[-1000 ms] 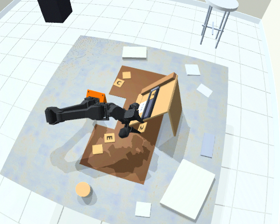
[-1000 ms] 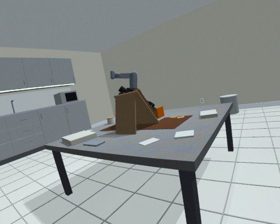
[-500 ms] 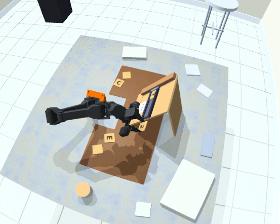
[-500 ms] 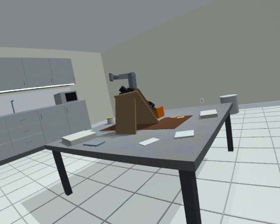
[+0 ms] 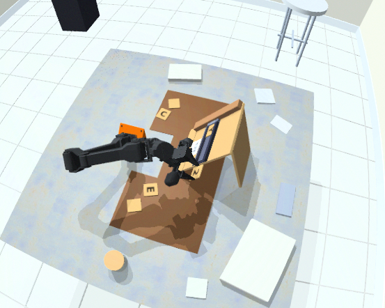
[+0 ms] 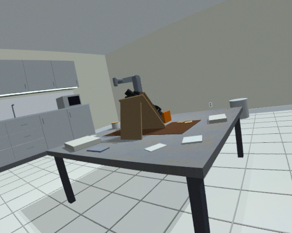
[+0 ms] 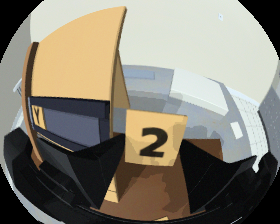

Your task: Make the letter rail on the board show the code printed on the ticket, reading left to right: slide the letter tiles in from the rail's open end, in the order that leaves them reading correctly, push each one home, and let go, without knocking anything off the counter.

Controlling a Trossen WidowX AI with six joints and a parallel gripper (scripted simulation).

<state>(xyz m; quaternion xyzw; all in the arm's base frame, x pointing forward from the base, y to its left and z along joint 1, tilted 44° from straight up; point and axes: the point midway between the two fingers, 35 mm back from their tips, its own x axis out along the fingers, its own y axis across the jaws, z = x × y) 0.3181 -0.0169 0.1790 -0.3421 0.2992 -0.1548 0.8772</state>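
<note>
Now: gripper tip 4 cm past the white ticket, 15 cm to the right of it and 8 cm above it. Round my gripper tip: grey card 40 cm ahead, 4 cm to the left, 16 cm below; then white box 32 cm ahead, 25 cm to the right, 15 cm below; then brown mat 14 cm behind, 13 cm to the left, 17 cm below.
</note>
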